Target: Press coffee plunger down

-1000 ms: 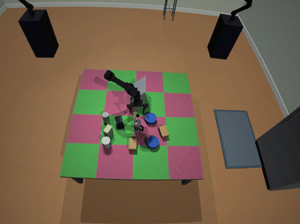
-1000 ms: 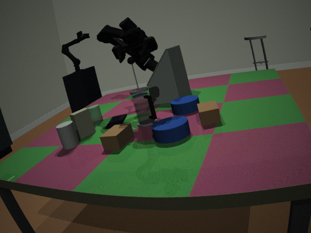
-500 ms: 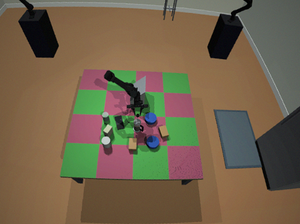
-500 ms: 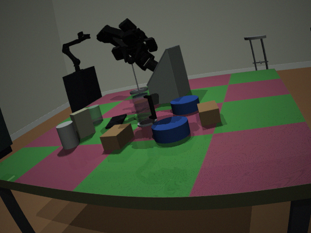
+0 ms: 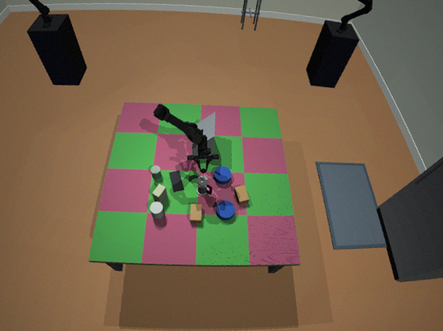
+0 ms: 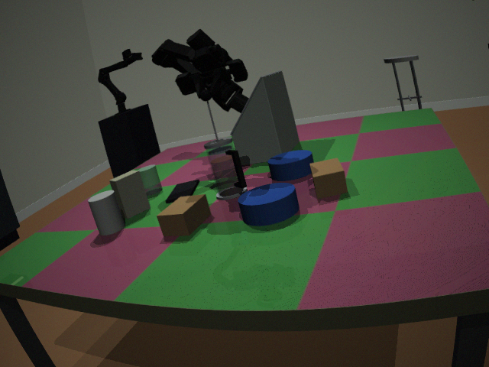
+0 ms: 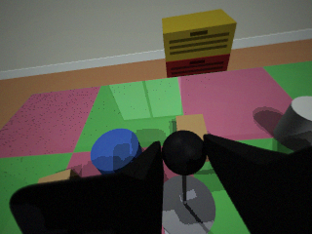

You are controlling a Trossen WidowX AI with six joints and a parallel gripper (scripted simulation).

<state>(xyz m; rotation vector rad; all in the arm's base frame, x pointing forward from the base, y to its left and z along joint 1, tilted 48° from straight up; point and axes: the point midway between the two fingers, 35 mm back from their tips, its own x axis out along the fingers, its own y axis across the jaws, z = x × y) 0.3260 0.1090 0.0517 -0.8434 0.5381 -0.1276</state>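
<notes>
Right now the coffee press is 10 mm to the left of my gripper tip and 130 mm below it. Also, from my gripper tip: beige box (60 mm ahead, 280 mm to the right, 210 mm below); then black flat block (70 mm behind, 180 mm to the right, 260 mm below).
</notes>
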